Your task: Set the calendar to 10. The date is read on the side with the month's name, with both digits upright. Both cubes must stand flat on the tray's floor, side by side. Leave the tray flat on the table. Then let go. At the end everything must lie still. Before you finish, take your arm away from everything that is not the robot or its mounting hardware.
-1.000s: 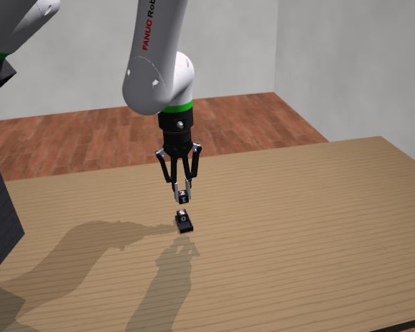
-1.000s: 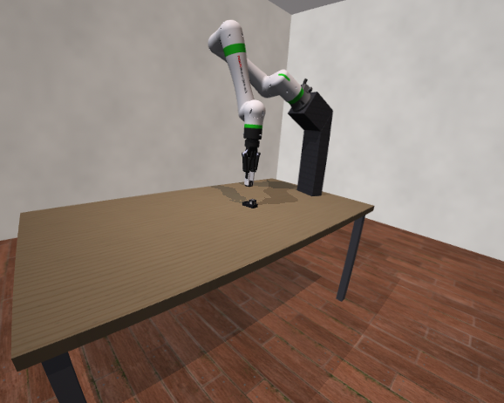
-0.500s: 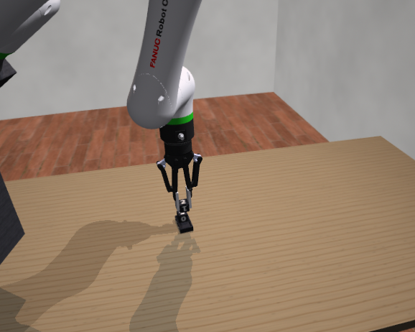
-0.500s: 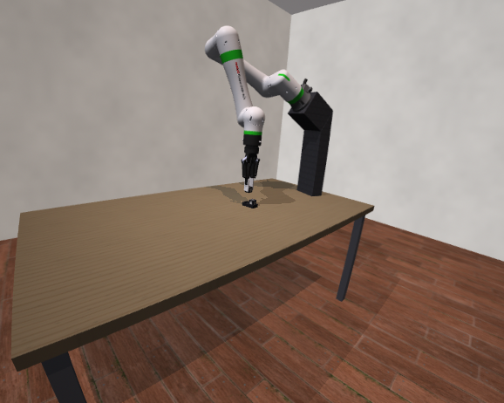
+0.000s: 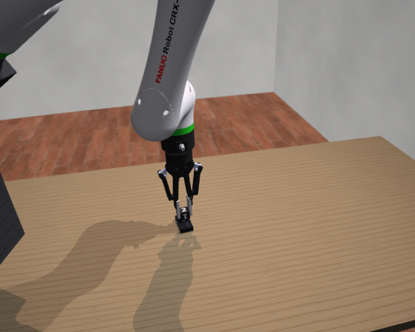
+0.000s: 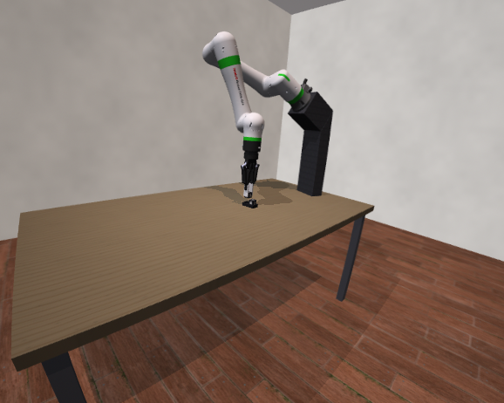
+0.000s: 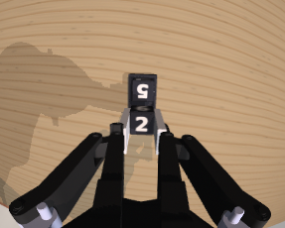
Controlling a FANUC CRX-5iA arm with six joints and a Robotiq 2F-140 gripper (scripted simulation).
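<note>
Now: the cube 30 mm below my hand. Also, from my hand: black tray 20 mm to the left, 80 mm below.
</note>
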